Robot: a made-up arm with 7 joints.
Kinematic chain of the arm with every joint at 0, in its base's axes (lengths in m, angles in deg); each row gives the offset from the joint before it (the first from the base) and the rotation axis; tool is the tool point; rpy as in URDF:
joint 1: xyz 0 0 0.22 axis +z
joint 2: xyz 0 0 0 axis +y
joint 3: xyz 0 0 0.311 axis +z
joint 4: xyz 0.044 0 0 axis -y
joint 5: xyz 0.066 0 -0.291 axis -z
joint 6: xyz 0 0 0 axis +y
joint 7: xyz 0.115 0 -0.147 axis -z
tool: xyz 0 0 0 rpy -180 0 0
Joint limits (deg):
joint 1: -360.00..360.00
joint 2: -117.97..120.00
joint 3: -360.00..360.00
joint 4: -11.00..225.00
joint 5: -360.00..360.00
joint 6: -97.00..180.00
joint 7: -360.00..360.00
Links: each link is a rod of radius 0.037 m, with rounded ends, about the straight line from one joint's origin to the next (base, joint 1, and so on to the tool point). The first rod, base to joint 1, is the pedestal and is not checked.
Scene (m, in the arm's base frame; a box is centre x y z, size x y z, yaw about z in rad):
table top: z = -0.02
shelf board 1: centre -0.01 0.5 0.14 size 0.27 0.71 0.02 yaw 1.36
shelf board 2: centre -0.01 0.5 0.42 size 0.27 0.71 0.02 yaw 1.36
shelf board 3: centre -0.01 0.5 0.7 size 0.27 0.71 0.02 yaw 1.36
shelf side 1: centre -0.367 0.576 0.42 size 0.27 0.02 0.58 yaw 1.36
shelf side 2: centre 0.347 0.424 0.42 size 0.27 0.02 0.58 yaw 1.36
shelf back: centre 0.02 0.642 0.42 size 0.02 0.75 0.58 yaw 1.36
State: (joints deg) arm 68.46 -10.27 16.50 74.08 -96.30 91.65 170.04
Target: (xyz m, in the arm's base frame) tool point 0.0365 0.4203 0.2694
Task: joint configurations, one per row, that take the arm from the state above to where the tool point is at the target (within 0.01 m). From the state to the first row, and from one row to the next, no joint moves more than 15 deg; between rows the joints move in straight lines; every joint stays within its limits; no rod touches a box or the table.
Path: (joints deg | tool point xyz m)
1: 68.45 -22.31 17.66 65.60 -90.45 98.94 170.04 | 0.1489 0.3004 0.5890
2: 68.45 -34.34 18.81 57.12 -84.60 106.23 170.04 | 0.1314 0.2161 0.5806
3: 76.64 -29.35 26.29 45.73 -76.53 106.51 170.04 | 0.0735 0.2665 0.4653
4: 84.82 -24.35 33.77 34.33 -68.46 106.80 170.04 | 0.0204 0.2624 0.3567
5: 93.01 -19.36 41.25 22.94 -60.39 107.08 170.04 | -0.0064 0.2199 0.2694
6: 85.78 -7.49 33.79 35.69 -73.82 97.14 170.04 | -0.0082 0.3216 0.2715
7: 78.55 4.38 26.34 48.43 -87.26 87.20 170.04 | 0.0365 0.4203 0.2694

